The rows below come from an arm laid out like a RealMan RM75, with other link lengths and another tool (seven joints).
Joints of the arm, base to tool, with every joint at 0 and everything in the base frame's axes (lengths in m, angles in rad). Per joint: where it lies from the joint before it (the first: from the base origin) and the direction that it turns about. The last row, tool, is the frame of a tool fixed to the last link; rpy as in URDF.
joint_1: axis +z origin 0 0 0.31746
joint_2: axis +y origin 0 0 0
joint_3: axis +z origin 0 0 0.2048
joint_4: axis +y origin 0 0 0
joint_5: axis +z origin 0 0 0.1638
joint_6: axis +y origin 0 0 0
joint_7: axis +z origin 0 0 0.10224
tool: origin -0.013 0.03 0.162 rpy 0.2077 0 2.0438
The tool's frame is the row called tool.
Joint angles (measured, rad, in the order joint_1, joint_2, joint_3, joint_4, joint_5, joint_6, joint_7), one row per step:
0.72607, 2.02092, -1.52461, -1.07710, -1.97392, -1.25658, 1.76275
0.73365, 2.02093, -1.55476, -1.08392, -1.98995, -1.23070, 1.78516
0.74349, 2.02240, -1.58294, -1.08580, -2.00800, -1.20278, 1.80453
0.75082, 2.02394, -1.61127, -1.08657, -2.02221, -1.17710, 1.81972
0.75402, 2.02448, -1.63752, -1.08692, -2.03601, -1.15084, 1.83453
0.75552, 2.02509, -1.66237, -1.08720, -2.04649, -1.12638, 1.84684
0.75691, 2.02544, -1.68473, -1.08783, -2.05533, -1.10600, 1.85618
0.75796, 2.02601, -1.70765, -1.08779, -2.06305, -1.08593, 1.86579
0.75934, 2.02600, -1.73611, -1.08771, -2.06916, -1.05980, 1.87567
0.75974, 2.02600, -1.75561, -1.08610, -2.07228, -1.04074, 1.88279
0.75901, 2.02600, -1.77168, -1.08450, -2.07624, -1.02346, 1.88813
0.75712, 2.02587, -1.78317, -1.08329, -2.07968, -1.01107, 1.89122
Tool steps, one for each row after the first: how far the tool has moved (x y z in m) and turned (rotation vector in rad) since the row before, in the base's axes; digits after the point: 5 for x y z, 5 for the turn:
0.00102, 0.00193, -0.00390, 0.01031, -0.02145, 0.00744
0.00110, 0.00261, -0.00417, 0.01222, -0.02124, 0.00894
0.00127, 0.00145, -0.00414, 0.00901, -0.01848, 0.00981
0.00233, 0.00197, -0.00348, 0.01163, -0.01682, 0.00565
0.00198, 0.00136, -0.00324, 0.00982, -0.01332, 0.00553
0.00171, 0.00079, -0.00280, 0.00735, -0.01190, 0.00729
0.00168, 0.00035, -0.00294, 0.00603, -0.01100, 0.00644
0.00133, 0.00054, -0.00343, 0.00775, -0.01052, 0.00966
0.00108, 0.00042, -0.00240, 0.00563, -0.00608, 0.00446
0.00140, 0.00072, -0.00191, 0.00641, -0.00561, 0.00382
0.00160, 0.00048, -0.00131, 0.00482, -0.00471, 0.00238

